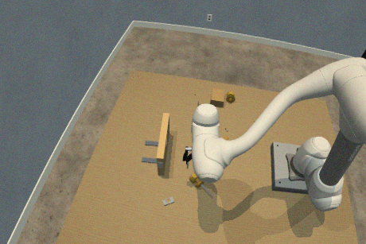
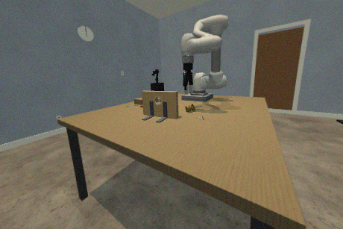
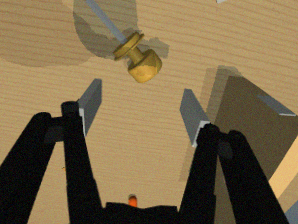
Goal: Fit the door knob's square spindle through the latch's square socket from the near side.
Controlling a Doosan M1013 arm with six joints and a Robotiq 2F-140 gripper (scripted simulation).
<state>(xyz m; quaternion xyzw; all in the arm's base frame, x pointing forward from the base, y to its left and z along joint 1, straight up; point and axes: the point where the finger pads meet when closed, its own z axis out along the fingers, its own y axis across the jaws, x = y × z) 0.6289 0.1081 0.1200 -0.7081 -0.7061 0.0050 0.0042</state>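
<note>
Now: the brass door knob 3 cm behind my hand, 3 cm to the left of it and 15 cm below it. The rest, counted from my hand: latch socket 20 cm ahead, 16 cm to the right, 6 cm below; then wooden box 11 cm behind, 64 cm to the right, 15 cm below; then wood panel 20 cm ahead, 16 cm to the right, 7 cm below.
</note>
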